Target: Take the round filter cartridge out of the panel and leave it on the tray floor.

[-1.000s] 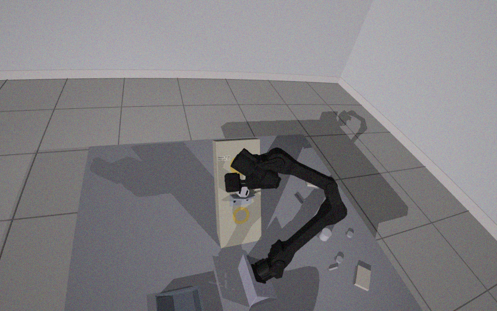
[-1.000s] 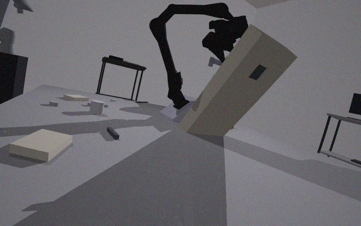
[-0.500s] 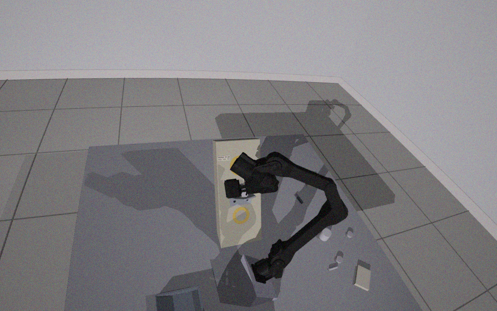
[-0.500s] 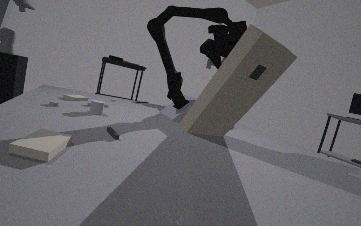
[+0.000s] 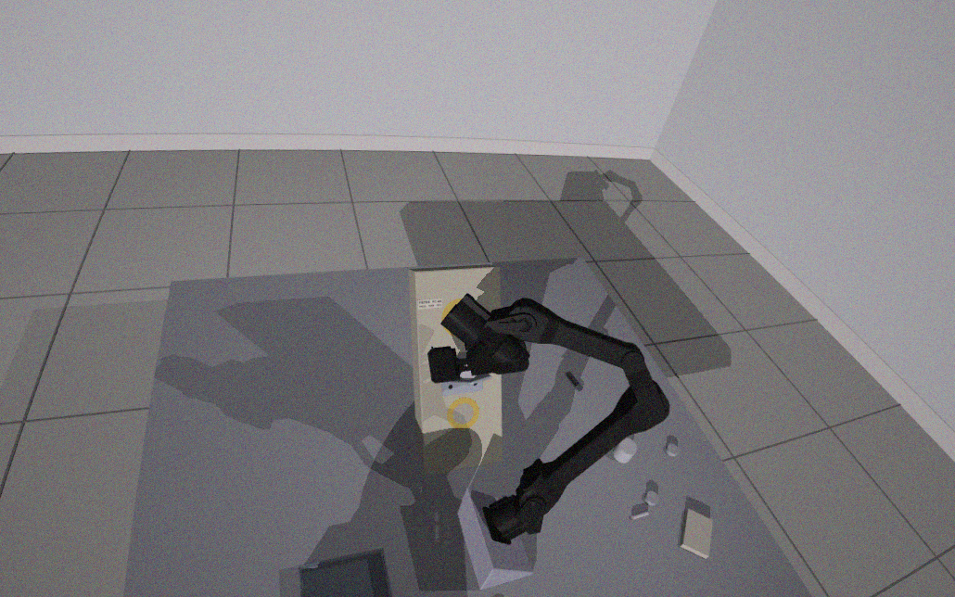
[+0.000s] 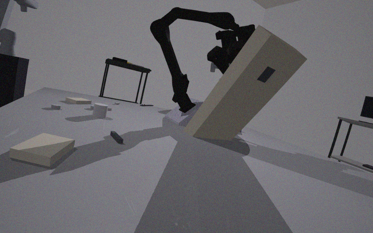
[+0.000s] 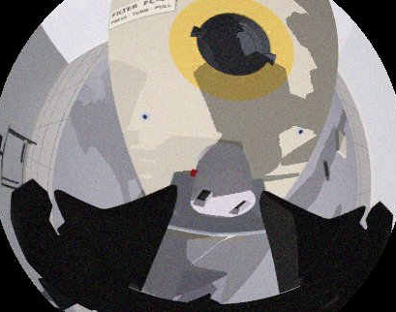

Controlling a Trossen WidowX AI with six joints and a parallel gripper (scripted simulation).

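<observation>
Right now the grey tray is 33 cm behind my gripper tip, 27 cm to the left of it and 21 cm below it. The rest, counted from my gripper tip: dark bar 36 cm to the right, 21 cm below, 8 cm ahead; then round white filter cartridge 1 cm below, 1 cm ahead.
</observation>
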